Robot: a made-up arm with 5 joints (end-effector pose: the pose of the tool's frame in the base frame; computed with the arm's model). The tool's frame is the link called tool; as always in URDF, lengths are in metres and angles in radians.
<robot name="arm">
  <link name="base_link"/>
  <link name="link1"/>
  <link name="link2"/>
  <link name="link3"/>
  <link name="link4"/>
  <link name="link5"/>
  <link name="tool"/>
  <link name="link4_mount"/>
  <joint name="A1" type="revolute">
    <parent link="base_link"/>
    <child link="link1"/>
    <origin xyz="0 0 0.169" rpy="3.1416 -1.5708 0"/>
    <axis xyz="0 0 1"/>
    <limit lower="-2.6" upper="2.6" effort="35" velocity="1.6"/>
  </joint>
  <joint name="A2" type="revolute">
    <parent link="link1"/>
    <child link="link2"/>
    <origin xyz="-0.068 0.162 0.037" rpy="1.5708 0 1.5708"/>
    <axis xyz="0 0 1"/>
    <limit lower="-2.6" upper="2.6" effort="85" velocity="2.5"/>
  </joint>
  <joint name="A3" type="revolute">
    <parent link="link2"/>
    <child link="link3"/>
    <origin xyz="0.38 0.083 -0.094" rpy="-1.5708 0 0"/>
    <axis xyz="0 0 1"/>
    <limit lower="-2.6" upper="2.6" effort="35" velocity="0.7"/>
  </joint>
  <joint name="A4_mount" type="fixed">
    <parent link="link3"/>
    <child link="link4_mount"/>
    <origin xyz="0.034 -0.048 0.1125"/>
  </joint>
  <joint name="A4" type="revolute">
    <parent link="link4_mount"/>
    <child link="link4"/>
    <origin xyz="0.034 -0.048 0.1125" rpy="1.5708 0 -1.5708"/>
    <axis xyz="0 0 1"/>
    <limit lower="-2.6" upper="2.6" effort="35" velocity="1.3"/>
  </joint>
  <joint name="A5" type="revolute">
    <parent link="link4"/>
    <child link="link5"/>
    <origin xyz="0.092 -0.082 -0.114" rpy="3.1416 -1.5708 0"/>
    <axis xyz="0 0 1"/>
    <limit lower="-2.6" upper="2.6" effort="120" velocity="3"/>
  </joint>
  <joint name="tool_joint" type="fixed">
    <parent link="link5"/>
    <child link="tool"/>
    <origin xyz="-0.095 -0.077 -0.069" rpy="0 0 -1.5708"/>
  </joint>
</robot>
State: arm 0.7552 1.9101 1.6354 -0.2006 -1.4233
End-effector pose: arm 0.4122 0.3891 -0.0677 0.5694 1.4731 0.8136
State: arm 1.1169 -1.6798 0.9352 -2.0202 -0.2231
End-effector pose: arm -0.5941 0.1513 -0.3433 -0.8477 -0.8414 -2.5951
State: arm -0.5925 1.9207 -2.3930 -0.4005 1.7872
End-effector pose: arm 0.1603 0.0577 -0.0957 1.8733 0.1009 -0.7604
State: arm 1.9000 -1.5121 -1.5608 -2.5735 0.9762
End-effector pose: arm -0.2308 0.1325 -0.2510 -0.2386 -1.0873 0.6926
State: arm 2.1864 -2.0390 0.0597 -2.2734 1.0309
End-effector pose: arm -0.5745 0.1365 0.0818 -0.2043 0.3653 -0.2916
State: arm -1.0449 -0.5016 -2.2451 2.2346 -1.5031
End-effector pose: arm 0.3940 -0.2834 0.4774 0.3744 0.3592 1.2856
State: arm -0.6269 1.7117 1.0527 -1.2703 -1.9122
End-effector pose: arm 0.4168 -0.1348 -0.2247 0.3876 0.8230 -1.1067
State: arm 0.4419 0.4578 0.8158 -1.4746 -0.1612
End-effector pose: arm 0.5709 -0.4106 -0.3782 1.4242 -1.0478 -0.6248
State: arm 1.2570 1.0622 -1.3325 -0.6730 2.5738
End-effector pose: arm 0.4418 0.0436 0.0105 -2.1673 -0.6796 2.0309
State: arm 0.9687 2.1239 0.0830 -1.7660 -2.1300
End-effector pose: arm 0.3490 0.4692 0.3470 2.3353 1.0721 0.4602
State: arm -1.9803 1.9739 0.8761 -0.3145 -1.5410
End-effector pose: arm 0.5329 -0.3737 0.1175 -1.6852 0.8245 -0.7050
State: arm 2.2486 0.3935 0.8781 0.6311 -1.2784
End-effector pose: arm 0.4966 0.6637 -0.2569 2.0648 1.1540 0.8815
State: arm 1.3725 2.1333 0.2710 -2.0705 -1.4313
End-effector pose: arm 0.3703 0.3819 0.5840 -2.8030 -0.4367 -0.6023
